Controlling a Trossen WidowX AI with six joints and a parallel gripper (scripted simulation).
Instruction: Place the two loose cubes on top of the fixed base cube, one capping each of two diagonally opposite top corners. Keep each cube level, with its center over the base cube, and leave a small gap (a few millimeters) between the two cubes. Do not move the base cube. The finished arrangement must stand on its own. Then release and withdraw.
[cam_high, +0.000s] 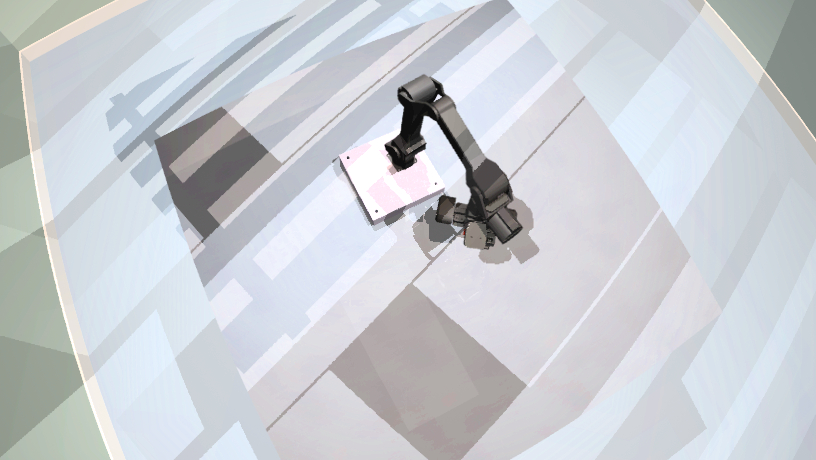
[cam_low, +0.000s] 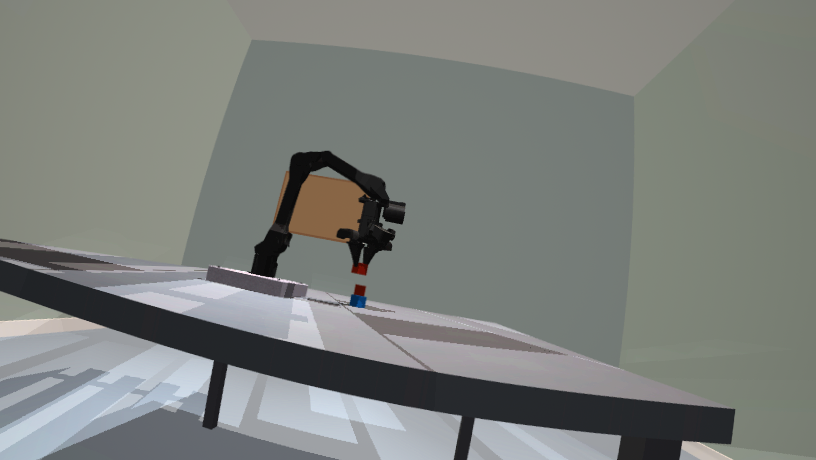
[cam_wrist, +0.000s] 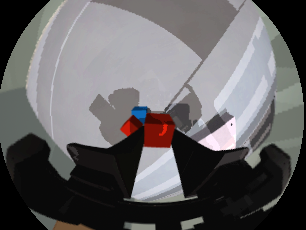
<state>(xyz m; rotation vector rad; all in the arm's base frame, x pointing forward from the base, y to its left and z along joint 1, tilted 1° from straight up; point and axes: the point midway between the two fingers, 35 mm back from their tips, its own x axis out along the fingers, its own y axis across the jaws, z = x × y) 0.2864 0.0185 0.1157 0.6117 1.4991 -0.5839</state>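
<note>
My gripper tip is now 7 cm above the red cube, 6 cm to the right of it and 1 cm short of it. Round my gripper tip: blue cube (10 cm below, 4 cm to the left, 1 cm ahead).
</note>
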